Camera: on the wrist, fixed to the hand. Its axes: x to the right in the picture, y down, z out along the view.
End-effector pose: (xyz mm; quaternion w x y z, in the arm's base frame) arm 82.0 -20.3 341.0 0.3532 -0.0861 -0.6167 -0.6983
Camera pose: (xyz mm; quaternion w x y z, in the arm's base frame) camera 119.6 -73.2 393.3 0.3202 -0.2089 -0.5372 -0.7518
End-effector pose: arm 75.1 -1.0 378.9 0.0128 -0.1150 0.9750 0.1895
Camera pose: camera 40.1 33.5 446.2 0.0610 -0.0618 0.9409 0.3274
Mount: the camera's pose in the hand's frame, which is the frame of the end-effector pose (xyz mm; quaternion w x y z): 21.9 63.8 -48.9 0.9873 -0.1347 -0.0734 0.0406
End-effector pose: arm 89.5 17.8 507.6 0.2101 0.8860 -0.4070 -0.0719
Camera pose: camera 74.4 -20.3 580.1 0.2998 0.8247 -0.4436 -0.1823
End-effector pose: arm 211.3 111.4 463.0 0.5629 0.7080 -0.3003 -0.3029
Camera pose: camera 257.4 112.8 532.4 0.6414 0.5888 -0.3257 -0.3686
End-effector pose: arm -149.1 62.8 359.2 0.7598 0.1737 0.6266 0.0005
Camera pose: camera -177.1 140.4 347.7 0.8195 0.0946 0.5557 0.1030
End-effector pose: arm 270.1 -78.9 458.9 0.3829 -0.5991 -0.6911 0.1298
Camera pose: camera 350.3 -56.4 459.3 0.2413 -0.6616 -0.7036 0.0946
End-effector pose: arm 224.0 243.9 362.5 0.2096 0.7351 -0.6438 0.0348
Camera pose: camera 177.1 235.4 430.8 0.2573 0.6740 -0.6856 -0.0978
